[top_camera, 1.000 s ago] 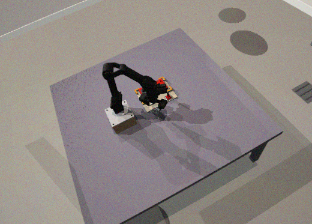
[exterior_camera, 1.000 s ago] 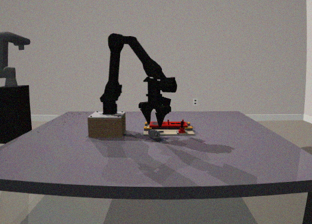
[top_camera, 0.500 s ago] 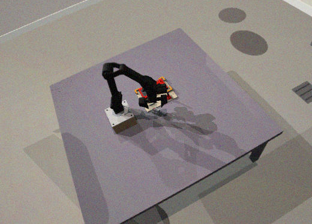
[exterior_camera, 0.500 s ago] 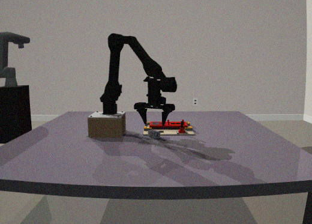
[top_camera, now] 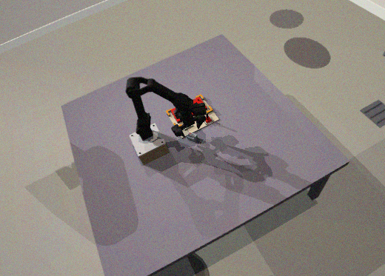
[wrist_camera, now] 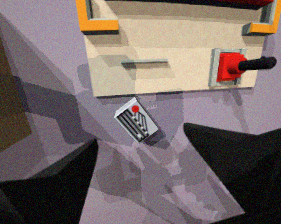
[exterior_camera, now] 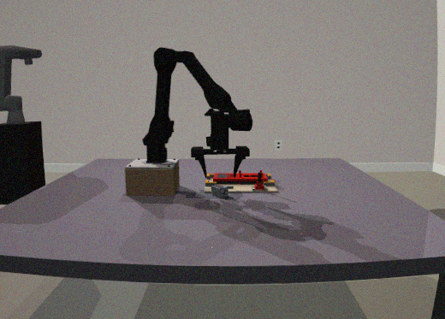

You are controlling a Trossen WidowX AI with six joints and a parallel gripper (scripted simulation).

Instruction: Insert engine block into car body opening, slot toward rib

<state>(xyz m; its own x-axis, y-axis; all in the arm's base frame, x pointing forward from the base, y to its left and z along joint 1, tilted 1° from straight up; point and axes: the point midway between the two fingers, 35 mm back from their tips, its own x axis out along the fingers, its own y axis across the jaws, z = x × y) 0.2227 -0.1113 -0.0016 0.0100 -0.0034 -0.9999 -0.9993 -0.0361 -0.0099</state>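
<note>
The engine block is 50 mm below my gripper tip and 10 mm behind it.
</note>
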